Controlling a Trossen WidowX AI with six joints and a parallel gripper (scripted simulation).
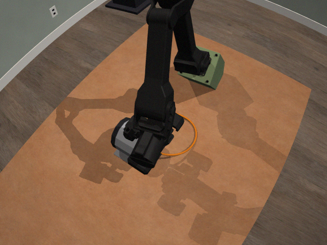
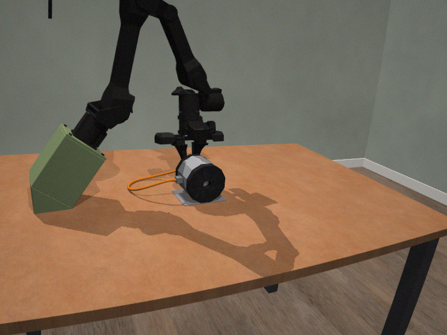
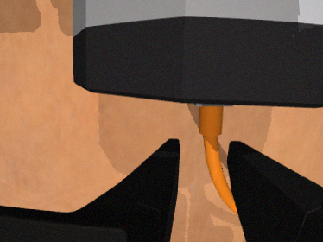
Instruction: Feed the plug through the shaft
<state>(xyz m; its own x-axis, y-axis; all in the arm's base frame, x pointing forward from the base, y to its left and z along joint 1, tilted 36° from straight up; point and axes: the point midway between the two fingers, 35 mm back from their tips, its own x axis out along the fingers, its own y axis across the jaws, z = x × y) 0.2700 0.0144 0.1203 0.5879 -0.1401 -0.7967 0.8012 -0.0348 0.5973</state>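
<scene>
The grey plug lies 40 mm to the right of my hand and 40 mm below it.
</scene>
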